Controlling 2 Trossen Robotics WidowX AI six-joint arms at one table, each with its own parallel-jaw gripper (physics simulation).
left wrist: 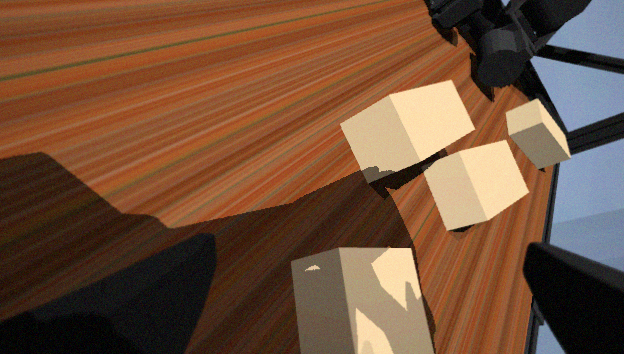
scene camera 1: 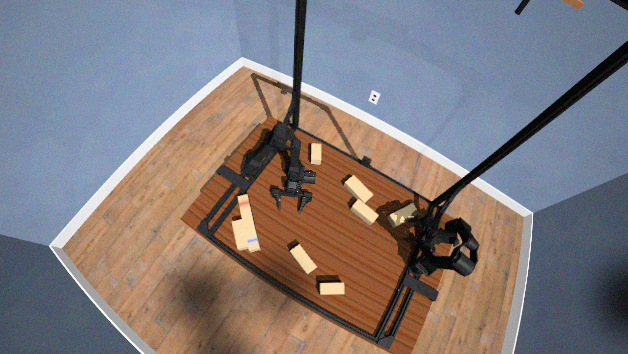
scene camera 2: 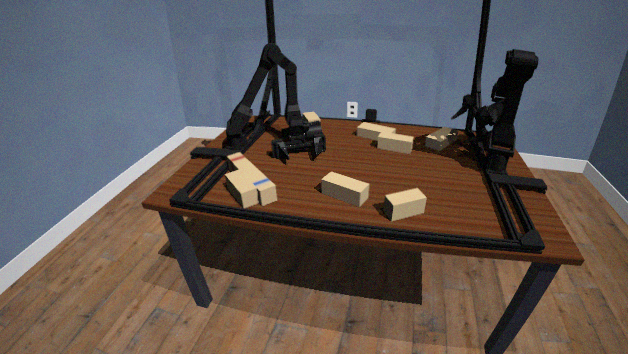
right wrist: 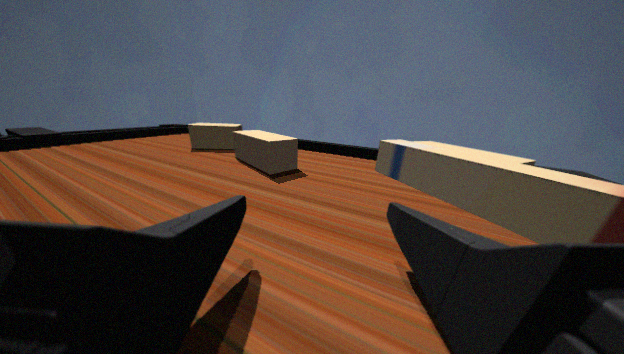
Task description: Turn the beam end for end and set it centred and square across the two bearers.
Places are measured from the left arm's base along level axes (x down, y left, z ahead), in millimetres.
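Where they show: left gripper, between the fingertips: [left wrist: 367,252] [scene camera 1: 408,231] [scene camera 2: 457,130]; right gripper, between the fingertips: [scene camera 1: 289,212] [scene camera 2: 302,156] [right wrist: 318,205]; left arm's base, origin of its link: [scene camera 1: 416,268] [scene camera 2: 495,168]; right arm's base, origin of its link: [scene camera 1: 250,172] [scene camera 2: 237,145].
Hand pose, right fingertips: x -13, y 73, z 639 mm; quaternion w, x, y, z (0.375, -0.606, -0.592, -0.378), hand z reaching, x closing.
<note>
Each offset is from my right fingertips to the top centre of the thing. "spot": to the spot under its first point.
The beam @[dx -18, dy +141, dz +127 mm] [scene camera 1: 249,221] [scene camera 2: 250,172] [right wrist: 444,172] is a long tan block with a red stripe at its far end and a blue stripe at its near end. It lies at the table's left side, tight against a shorter tan block @[dx -18, dy +206, dz +124 mm] [scene camera 1: 239,234] [scene camera 2: 237,187]. Two tan blocks @[dx -6, dy -278, dz -216 mm] [scene camera 1: 357,188] @[dx -15, dy -187, dz -293 mm] [scene camera 1: 364,211] [scene camera 2: 373,130] [scene camera 2: 395,142] lie side by side at the back right. My right gripper [scene camera 1: 289,207] [scene camera 2: 299,154] [right wrist: 318,205] is open and empty, low over the table, right of the beam. My left gripper [scene camera 1: 416,228] is open and empty at the far right, beside a shaded block @[dx -6, dy -281, dz -476 mm] [scene camera 1: 402,214] [left wrist: 363,302].
More tan blocks lie about: one at the back @[spot: dx -15, dy -325, dz +58 mm] [scene camera 1: 315,153] [scene camera 2: 311,116], one mid-front @[dx -15, dy +148, dz -162 mm] [scene camera 1: 303,258] [scene camera 2: 345,187] [right wrist: 265,149], one near the front edge @[spot: dx -18, dy +194, dz -325 mm] [scene camera 1: 331,288] [scene camera 2: 404,204]. A black rail frame [scene camera 1: 221,211] [scene camera 2: 312,225] runs around the table. Two black posts stand at the back.
</note>
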